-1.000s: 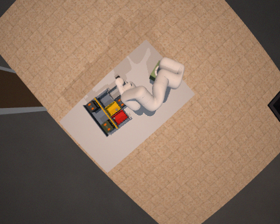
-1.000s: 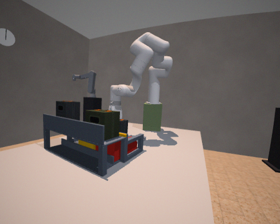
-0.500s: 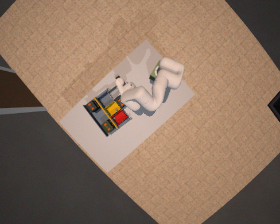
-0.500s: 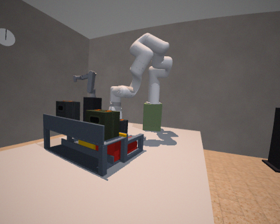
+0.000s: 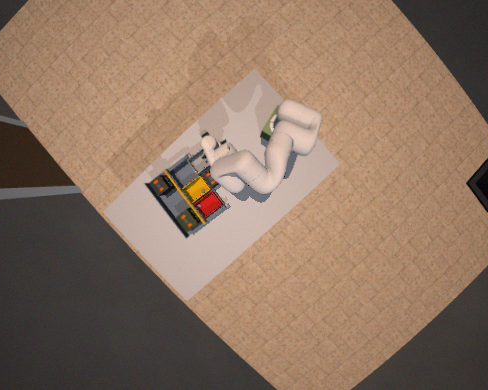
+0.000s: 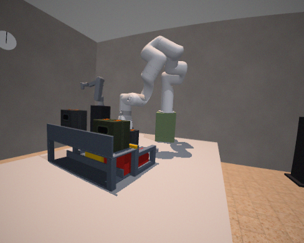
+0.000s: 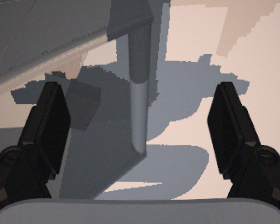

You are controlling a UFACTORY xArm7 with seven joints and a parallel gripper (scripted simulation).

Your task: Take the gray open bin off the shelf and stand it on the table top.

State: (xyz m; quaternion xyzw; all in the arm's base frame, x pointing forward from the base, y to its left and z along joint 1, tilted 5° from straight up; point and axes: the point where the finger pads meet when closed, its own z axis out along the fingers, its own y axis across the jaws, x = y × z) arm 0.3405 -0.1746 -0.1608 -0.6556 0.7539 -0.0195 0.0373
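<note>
The gray open bin is 80 mm ahead of my hand and 10 mm to the right of it. The rest, counted from my hand: red bin (270 mm ahead, 190 mm to the left); then yellow bin (260 mm ahead, 80 mm to the left).
</note>
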